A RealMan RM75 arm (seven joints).
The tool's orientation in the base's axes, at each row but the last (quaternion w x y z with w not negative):
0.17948 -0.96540 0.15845 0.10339
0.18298 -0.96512 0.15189 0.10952
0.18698 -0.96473 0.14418 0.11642
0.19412 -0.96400 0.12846 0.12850
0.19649 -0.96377 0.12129 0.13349
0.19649 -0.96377 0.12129 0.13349
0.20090 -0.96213 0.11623 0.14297
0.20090 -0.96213 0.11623 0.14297
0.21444 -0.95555 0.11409 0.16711
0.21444 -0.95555 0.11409 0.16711
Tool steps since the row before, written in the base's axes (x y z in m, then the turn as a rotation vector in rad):
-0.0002 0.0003 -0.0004 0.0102 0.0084 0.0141
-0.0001 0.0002 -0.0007 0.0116 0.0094 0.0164
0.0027 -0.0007 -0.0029 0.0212 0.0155 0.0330
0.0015 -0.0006 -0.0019 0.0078 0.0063 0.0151
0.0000 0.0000 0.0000 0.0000 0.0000 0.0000
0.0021 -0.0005 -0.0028 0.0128 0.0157 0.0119
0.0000 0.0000 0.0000 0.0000 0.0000 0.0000
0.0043 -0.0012 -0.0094 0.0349 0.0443 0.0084
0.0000 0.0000 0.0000 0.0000 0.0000 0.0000
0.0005 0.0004 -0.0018 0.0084 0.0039 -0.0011
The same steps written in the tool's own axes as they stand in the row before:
-0.0002 -0.0001 0.0005 0.0036 -0.0154 -0.0112
0.0000 0.0001 0.0007 0.0040 -0.0174 -0.0131
0.0035 0.0007 0.0019 0.0069 -0.0314 -0.0273
0.0021 0.0007 0.0012 0.0015 -0.0131 -0.0124
0.0000 0.0000 0.0000 0.0000 0.0000 0.0000
0.0029 0.0008 0.0018 0.0055 -0.0218 -0.0068
0.0000 0.0000 0.0000 0.0000 0.0000 0.0000
0.0072 0.0032 0.0068 0.0225 -0.0523 0.0032
0.0000 0.0000 0.0000 0.0000 0.0000 0.0000
0.0011 0.0002 0.0016 0.0075 -0.0055 0.0004

